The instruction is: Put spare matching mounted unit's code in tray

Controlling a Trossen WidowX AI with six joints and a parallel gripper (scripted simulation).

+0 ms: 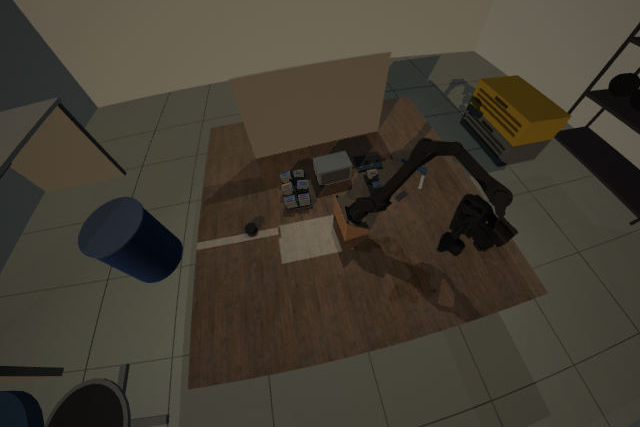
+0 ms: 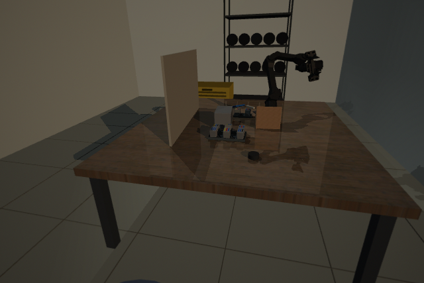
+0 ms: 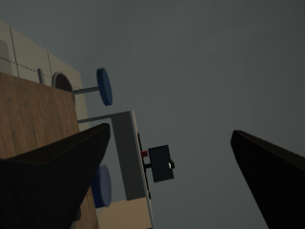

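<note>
Now: gripper tip 55 cm short of the grey spare cube, 36 cm to the right of it and 32 cm above it. The rest, counted from my gripper tip: blue bar 54 cm ahead, 35 cm below, 22 cm to the right; then grey mounted unit 54 cm ahead, 31 cm below, 21 cm to the left; then black puck 58 cm to the left, 35 cm below, 30 cm ahead.
</note>
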